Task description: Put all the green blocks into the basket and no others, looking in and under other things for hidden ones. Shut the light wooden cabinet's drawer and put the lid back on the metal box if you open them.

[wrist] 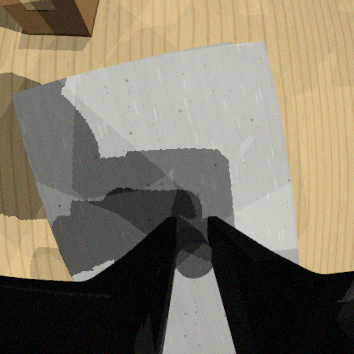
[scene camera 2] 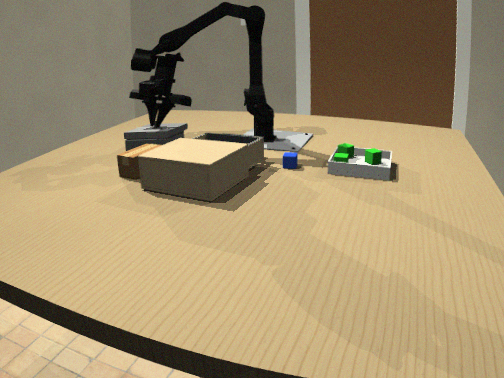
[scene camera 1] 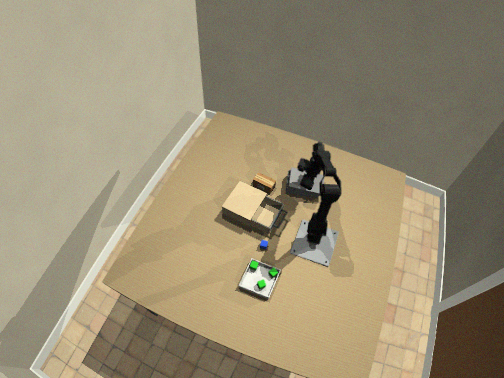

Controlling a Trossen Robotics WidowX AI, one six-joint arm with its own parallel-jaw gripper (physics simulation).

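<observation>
My gripper (scene camera 1: 307,184) (scene camera 2: 156,126) (wrist: 191,224) is shut on the round knob (wrist: 194,262) of the metal box's lid (scene camera 1: 296,176) (scene camera 2: 165,131) (wrist: 165,115). The lid is on or barely above the grey metal box (scene camera 1: 302,192) (scene camera 2: 150,143); a dark line shows between them. The light wooden cabinet (scene camera 1: 244,201) (scene camera 2: 180,175) has its drawer (scene camera 1: 265,215) pulled out; no block shows in its visible part. The white-grey basket (scene camera 1: 253,294) (scene camera 2: 359,172) holds three green blocks (scene camera 1: 254,265) (scene camera 1: 273,272) (scene camera 1: 261,284) (scene camera 2: 345,149) (scene camera 2: 341,157) (scene camera 2: 373,156).
A blue block (scene camera 1: 264,244) (scene camera 2: 290,160) lies between the cabinet and the basket. A brown box (scene camera 1: 264,183) (scene camera 2: 129,166) (wrist: 60,17) with a striped top stands beside the cabinet, near the metal box. The arm's grey base plate (scene camera 1: 304,251) (scene camera 2: 295,141) is on the drawer's open side.
</observation>
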